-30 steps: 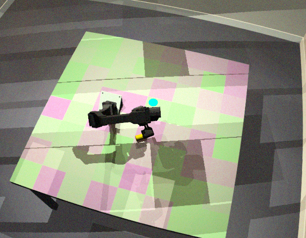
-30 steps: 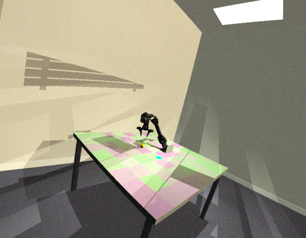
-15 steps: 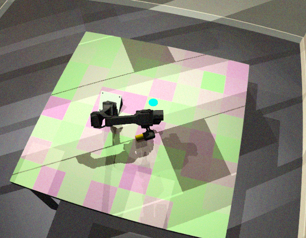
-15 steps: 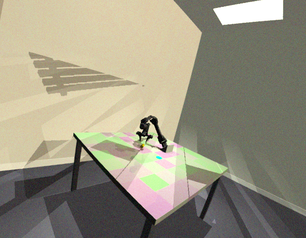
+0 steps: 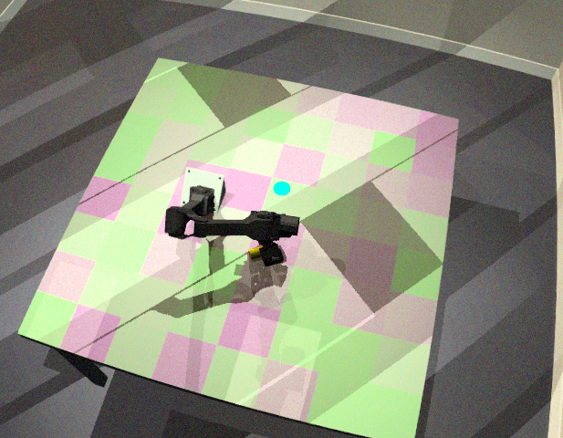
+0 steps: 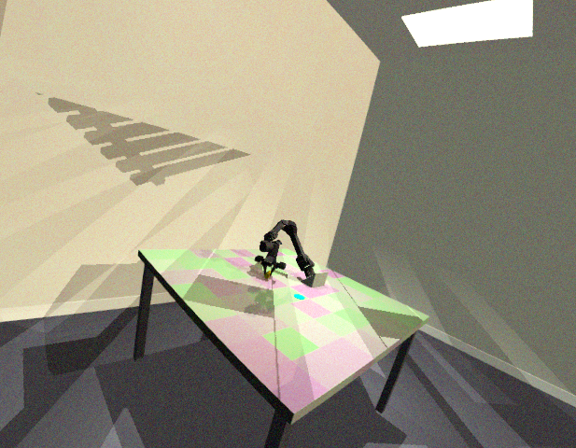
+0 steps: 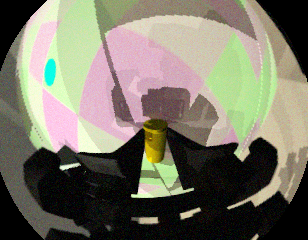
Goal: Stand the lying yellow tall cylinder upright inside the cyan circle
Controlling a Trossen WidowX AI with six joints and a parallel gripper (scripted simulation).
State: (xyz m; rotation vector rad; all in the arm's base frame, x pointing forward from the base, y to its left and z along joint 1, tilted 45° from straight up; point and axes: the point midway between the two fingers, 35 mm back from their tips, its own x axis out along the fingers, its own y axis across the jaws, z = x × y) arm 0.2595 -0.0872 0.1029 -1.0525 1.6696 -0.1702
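Now: gripper tip 1 cm past the cyan circle, 26 cm to the right of it and 2 cm above it. The rest, counted from my gripper tip: yellow tall cylinder (2 cm behind, 1 cm to the right).
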